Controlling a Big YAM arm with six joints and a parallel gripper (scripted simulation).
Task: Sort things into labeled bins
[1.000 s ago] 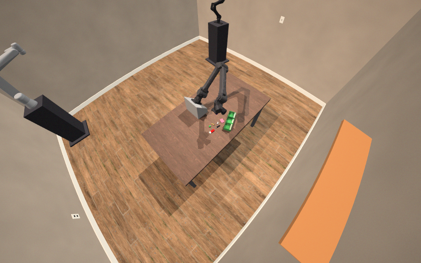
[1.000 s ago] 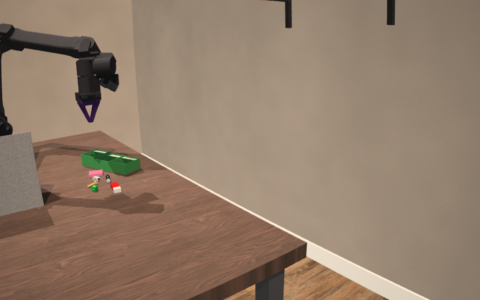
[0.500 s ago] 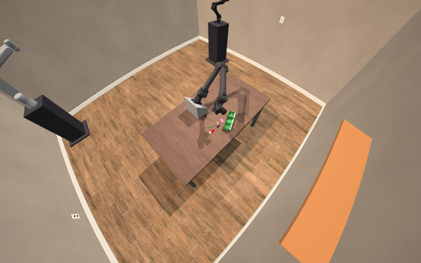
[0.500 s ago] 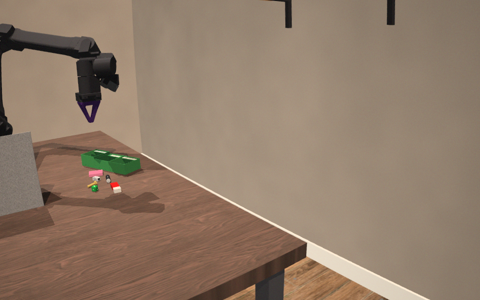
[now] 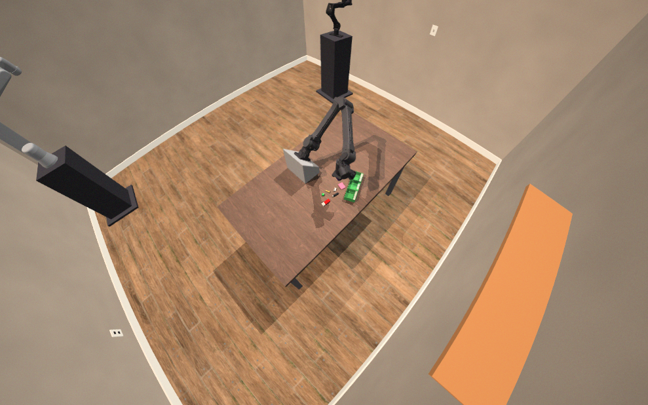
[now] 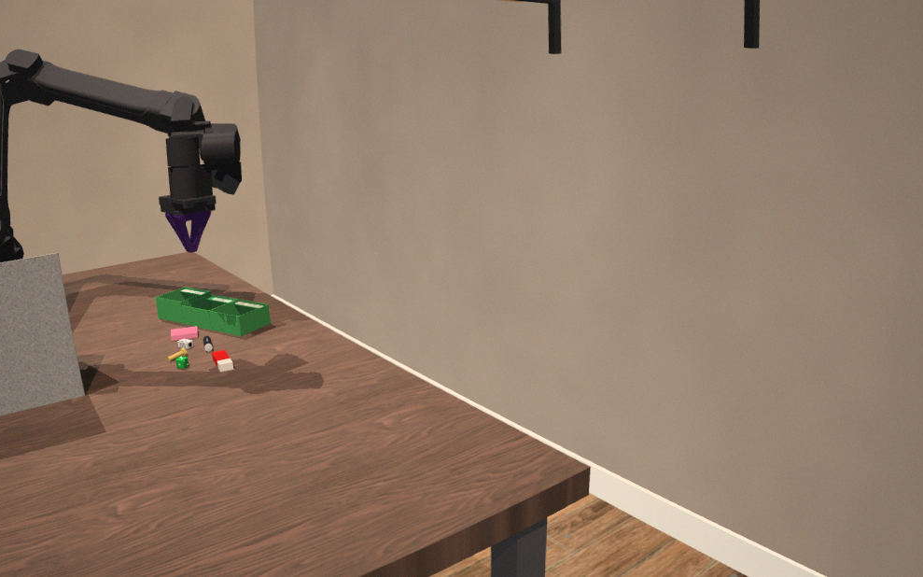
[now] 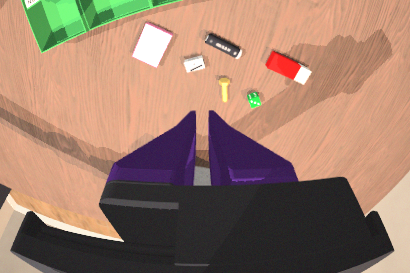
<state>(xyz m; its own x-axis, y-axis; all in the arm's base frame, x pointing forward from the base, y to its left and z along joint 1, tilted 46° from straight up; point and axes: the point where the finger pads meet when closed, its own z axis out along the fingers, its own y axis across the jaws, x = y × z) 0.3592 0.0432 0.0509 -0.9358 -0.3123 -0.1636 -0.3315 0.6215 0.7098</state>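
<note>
Right now the green three-part bin is 160 mm below my hand, 130 mm to the left of it and 40 mm ahead of it. The rest, counted from my hand: black battery (180 mm below, 30 mm to the right); then pink pad (180 mm below, 60 mm to the left, 30 mm behind); then white piece (170 mm below, 30 mm behind).
</note>
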